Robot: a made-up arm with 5 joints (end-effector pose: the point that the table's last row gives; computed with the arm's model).
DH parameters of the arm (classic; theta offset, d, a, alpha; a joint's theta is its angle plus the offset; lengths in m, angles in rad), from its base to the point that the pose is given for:
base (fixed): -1.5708 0.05 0 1.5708
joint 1: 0 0.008 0.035 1.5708
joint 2: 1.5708 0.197 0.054 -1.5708
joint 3: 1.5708 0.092 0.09 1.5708
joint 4: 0 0.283 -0.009 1.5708
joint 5: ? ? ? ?
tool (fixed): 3.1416 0.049 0 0
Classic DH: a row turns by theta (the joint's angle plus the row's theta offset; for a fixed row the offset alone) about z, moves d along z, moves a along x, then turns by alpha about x.
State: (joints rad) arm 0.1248 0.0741 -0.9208 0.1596 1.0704
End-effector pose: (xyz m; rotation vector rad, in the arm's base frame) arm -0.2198 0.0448 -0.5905 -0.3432 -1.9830 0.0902
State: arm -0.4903 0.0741 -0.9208 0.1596 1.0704
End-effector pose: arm -0.2198 0.4062 -0.4472 0.0578 -1.9023 -0.5104
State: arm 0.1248 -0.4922 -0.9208 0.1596 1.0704
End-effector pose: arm -0.2721 -0.0926 -0.5732 0.2236 -1.9573 0.4519
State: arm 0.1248 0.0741 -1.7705 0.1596 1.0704
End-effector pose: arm 0.1618 0.0192 -0.5669 -0.3476 -2.8363 0.0822
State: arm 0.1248 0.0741 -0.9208 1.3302 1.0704
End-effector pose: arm -0.3049 -0.1728 -0.5109 -1.6911 -1.6120 0.1777
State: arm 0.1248 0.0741 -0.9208 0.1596 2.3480
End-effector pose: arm -0.0226 0.0568 -0.3566 0.2805 2.9732 -0.3503
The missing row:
joint 5: 1.5708 -0.085 0.252 1.5708
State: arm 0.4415 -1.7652 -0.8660 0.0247 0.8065
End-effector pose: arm -0.1159 -0.6100 -0.3442 1.0898 -0.8462 1.4508
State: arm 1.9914 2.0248 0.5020 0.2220 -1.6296
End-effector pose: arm 0.2402 0.1792 0.0197 0.4533 -0.1671 -1.5487
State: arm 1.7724 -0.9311 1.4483 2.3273 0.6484
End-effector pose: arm 0.0329 0.3342 0.0556 0.7075 -1.6128 -1.5393
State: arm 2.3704 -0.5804 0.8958 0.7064 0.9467
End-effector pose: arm -0.3879 0.2447 0.1430 -2.4204 1.3435 0.8050
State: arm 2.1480 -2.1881 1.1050 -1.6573 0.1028
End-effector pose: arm 0.0158 0.4077 0.0123 -1.5168 1.6529 -1.1834
